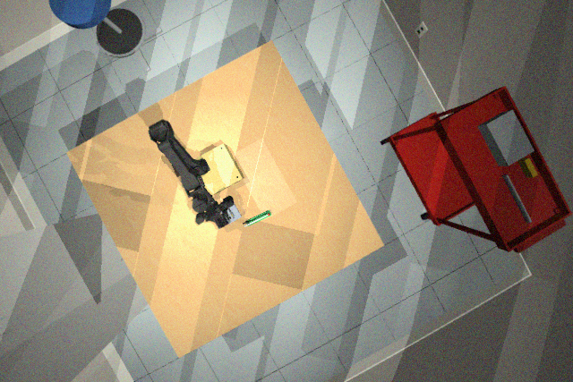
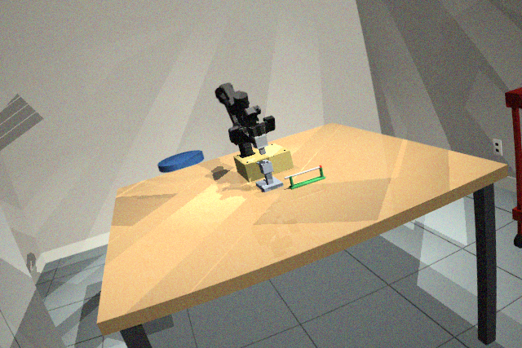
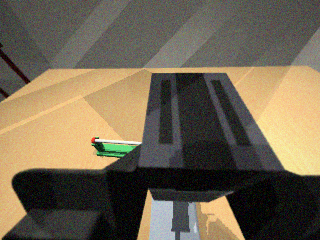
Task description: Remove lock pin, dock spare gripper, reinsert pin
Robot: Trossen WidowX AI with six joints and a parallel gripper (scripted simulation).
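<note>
The green cradle lies 16 cm below my gripper tip, 12 cm to the left of it and 8 cm ahead of it. From my gripper tip the other things lie so: socket: 14 cm below, 2 cm behind; spare gripper: 1 cm behind.
</note>
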